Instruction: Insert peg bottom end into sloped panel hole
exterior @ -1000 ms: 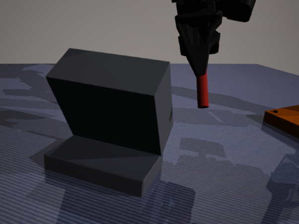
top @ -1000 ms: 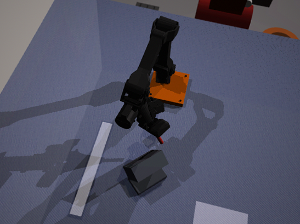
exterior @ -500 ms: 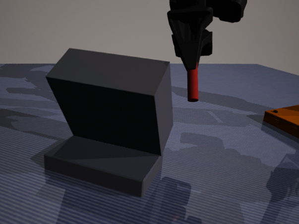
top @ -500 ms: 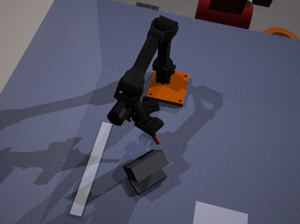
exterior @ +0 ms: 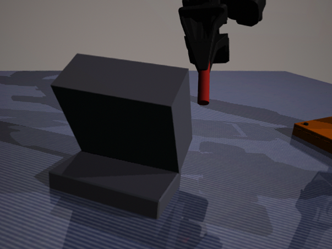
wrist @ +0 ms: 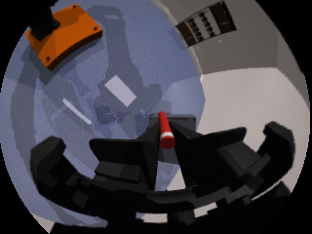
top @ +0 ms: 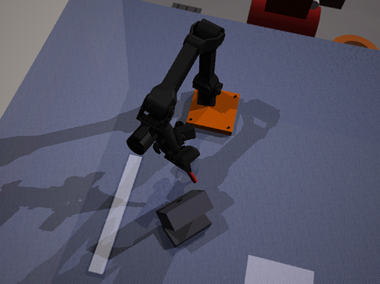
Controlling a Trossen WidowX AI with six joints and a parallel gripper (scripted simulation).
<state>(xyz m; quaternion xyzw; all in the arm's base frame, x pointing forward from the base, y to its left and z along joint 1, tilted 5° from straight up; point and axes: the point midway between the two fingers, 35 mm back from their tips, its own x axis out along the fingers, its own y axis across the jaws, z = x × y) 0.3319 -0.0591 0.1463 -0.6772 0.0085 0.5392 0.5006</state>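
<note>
Now: gripper tip 10 cm short of the dark grey panel and 4 cm above it. Also, from my gripper tip: red peg 1 cm to the right, 1 cm behind, 1 cm above.
</note>
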